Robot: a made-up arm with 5 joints.
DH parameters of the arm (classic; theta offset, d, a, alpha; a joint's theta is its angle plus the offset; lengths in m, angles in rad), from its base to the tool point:
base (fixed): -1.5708 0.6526 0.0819 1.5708
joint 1: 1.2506 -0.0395 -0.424 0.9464
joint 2: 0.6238 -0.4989 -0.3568 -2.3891
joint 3: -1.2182 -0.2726 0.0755 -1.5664
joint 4: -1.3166 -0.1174 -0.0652 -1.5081
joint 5: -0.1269 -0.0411 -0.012 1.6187
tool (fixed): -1.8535 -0.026 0 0
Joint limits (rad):
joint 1: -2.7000..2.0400
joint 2: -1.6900..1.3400
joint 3: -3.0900..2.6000
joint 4: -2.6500..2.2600
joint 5: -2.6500..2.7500
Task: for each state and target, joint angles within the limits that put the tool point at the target. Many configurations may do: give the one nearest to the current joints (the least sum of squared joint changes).
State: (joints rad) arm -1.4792 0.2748 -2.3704 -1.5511 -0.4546
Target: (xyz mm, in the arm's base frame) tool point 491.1 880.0 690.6
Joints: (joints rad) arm -1.1461 -0.6607 -1.8666 -2.0017 -0.0732
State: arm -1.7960 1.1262 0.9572 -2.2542 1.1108
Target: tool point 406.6 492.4 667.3
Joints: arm -1.3815 0.4857 0.2433 -2.4116 1.0159
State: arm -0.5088 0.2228 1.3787 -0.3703 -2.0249
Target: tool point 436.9 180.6 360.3
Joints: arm -0.5313 0.6688 1.1709 -0.2493 -2.1252
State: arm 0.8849 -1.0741 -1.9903 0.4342 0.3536
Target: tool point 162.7 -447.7 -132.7
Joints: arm 1.1454 -1.6900 -2.5817 0.4909 0.6704
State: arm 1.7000 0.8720 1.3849 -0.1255 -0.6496
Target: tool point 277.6 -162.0 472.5
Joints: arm 1.0858 1.3400 1.8707 -0.3452 -0.6053
